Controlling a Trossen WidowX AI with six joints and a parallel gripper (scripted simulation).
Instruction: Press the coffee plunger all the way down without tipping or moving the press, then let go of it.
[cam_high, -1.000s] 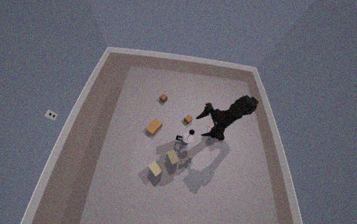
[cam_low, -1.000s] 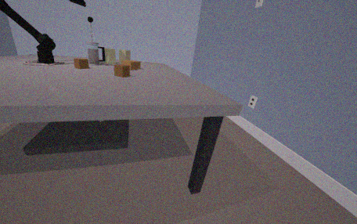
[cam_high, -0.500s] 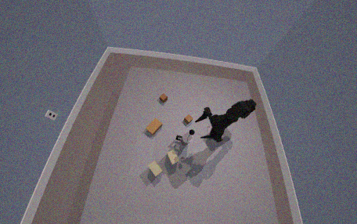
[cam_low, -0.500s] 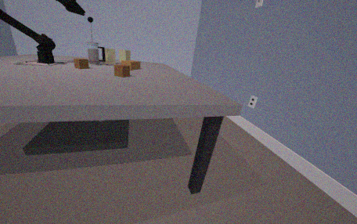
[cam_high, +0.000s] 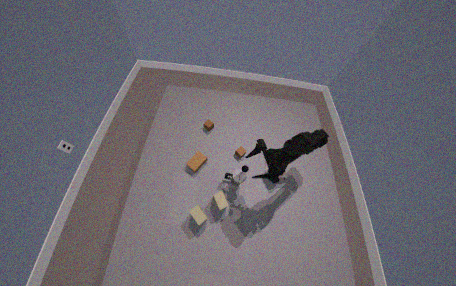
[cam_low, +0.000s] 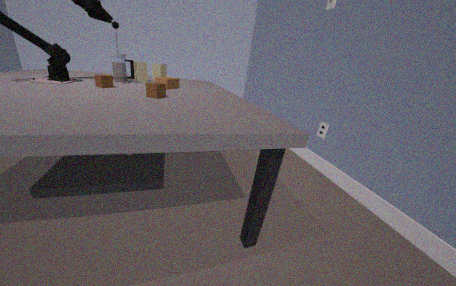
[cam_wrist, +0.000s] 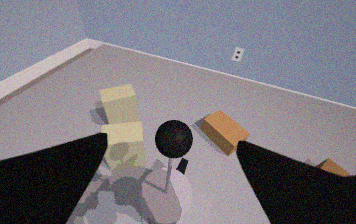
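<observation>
Right now the coffee press is 15 cm below my gripper tip and 3 cm ahead of it. From my gripper tip the other things lie so: orange slab: 26 cm below, 26 cm ahead, 8 cm to the right.
</observation>
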